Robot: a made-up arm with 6 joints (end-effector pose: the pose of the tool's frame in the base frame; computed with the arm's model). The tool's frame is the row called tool.
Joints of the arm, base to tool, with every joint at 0 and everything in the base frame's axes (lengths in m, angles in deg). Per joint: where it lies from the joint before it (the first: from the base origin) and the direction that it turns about. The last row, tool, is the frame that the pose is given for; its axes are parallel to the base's.
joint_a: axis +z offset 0 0 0.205
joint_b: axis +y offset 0 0 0
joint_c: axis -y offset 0 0 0.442
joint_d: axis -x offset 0 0 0
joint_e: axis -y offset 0.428 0 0
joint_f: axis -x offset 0 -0.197 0
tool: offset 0 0 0
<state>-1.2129 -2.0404 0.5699 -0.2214 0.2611 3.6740</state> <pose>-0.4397 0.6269 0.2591 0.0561 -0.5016 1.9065</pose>
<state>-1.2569 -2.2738 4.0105 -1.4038 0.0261 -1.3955</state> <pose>-0.0030 -0.0967 -0.2745 2.2830 -1.7061 -0.2884</pose>
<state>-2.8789 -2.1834 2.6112 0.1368 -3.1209 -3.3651</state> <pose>0.2387 0.2663 -0.4735 0.4823 -1.4118 0.4789</pose>
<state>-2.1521 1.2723 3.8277 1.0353 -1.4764 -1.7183</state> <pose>-0.0687 0.0784 0.4306 -0.6168 -2.5735 -0.7412</pose>
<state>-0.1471 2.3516 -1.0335 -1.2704 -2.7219 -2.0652</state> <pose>-0.0640 -0.0495 0.1797 0.8465 0.2063 0.1940</pose>
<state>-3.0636 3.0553 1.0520 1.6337 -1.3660 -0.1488</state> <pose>-0.0361 -0.0152 -0.7064 1.8903 2.0467 0.0934</pose>
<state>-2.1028 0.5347 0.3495 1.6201 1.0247 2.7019</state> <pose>-0.3377 -0.5928 0.6999 1.9700 -1.0627 -0.7507</pose>
